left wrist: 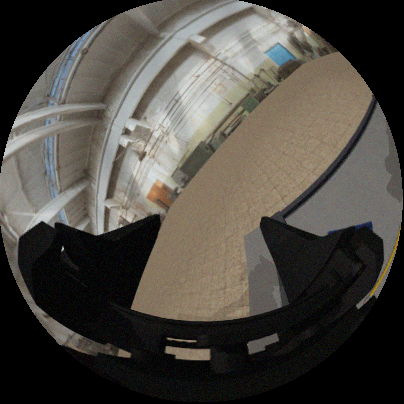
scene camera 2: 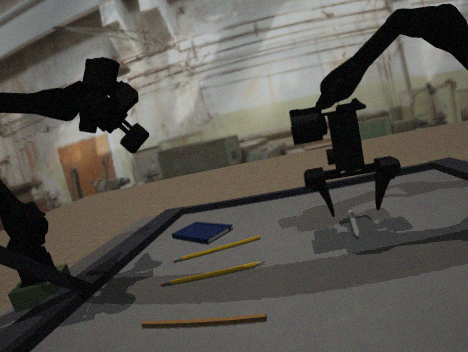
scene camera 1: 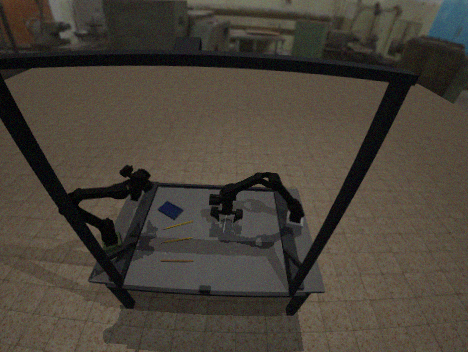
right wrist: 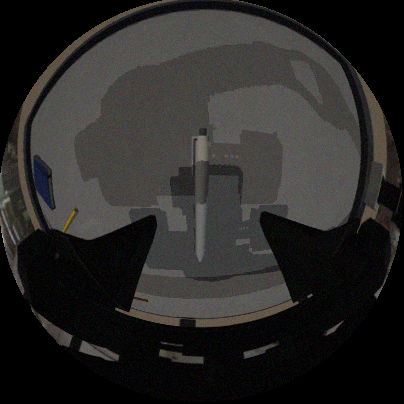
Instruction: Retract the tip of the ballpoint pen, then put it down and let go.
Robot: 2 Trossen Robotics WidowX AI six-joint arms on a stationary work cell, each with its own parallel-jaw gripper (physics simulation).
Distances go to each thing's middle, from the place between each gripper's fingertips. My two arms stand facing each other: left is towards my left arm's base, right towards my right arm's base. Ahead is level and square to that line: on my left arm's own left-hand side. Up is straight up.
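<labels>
Orange pencil (scene camera 2: 255,317): 18 cm to the right of my left hand, 40 cm behind, 32 cm below. Ballpoint pen (right wrist: 199,148): 48 cm to the right of my left hand, 19 cm behind, 32 cm below. Blue notebook (scene camera 2: 201,232): my left hand is 14 cm to the left of it, 4 cm past it, 32 cm above it.
Orange pencil: 300 mm to the left of my right hand, 210 mm behind, 20 mm below. Blue notebook: 340 mm to the left of my right hand, 160 mm ahead, 20 mm below. Ballpoint pen: 10 mm to the left of my right hand, 20 mm below.
</labels>
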